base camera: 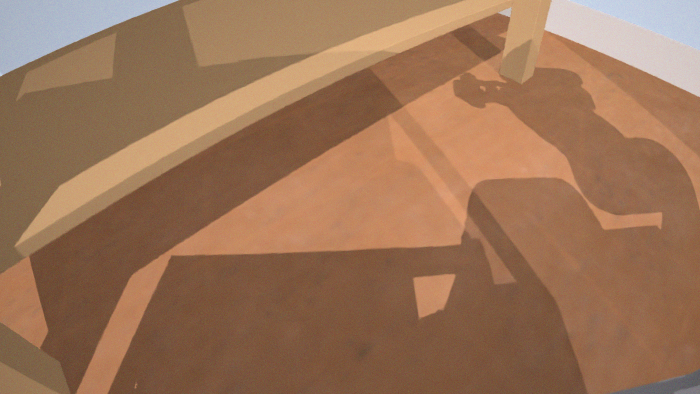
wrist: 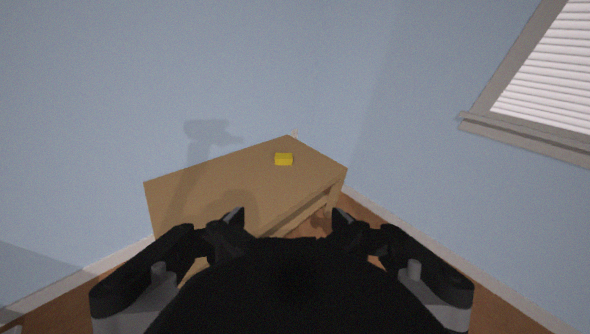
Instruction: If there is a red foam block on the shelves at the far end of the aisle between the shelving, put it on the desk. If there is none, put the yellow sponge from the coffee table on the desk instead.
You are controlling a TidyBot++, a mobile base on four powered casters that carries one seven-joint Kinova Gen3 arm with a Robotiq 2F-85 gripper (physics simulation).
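Places are measured from the arm's base along level axes (x right, y ahead, z up), in metres.
Pixels of known places: gripper, fingertip midpoint: (wrist: 288, 217).
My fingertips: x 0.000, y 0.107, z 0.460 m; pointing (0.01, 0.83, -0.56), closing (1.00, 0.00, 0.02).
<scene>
Behind a point stands the place of what it marks.
A yellow sponge (wrist: 283, 159) {x -0.014, y 0.744, z 0.094 m} lies on top of a light wooden table (wrist: 200, 180) {x -0.414, y 0.596, z 0.054 m} (base camera: 200, 120) {x -0.134, y 0.404, z -0.246 m}, near its far corner in the wrist view. Whether this table is the desk or the coffee table cannot be told from these views. My gripper (wrist: 288, 217) {x 0.000, y 0.107, z 0.460 m} is open and empty. It is well back from the sponge and apart from it, with its fingers showing in front of the table's near side. A red foam block and the aisle shelving do not show in either view.
Blue walls (wrist: 125, 75) {x -0.593, y 0.667, z 0.491 m} meet behind the table. A window with white blinds (wrist: 550, 75) {x 0.889, y 0.565, z 0.606 m} is at the upper right. In the base view, a table leg (base camera: 525, 40) {x 0.322, y 0.714, z -0.311 m} stands on the brown floor (base camera: 300, 200) {x -0.058, y 0.438, z -0.396 m}, which carries shadows, one shaped like the arm.
</scene>
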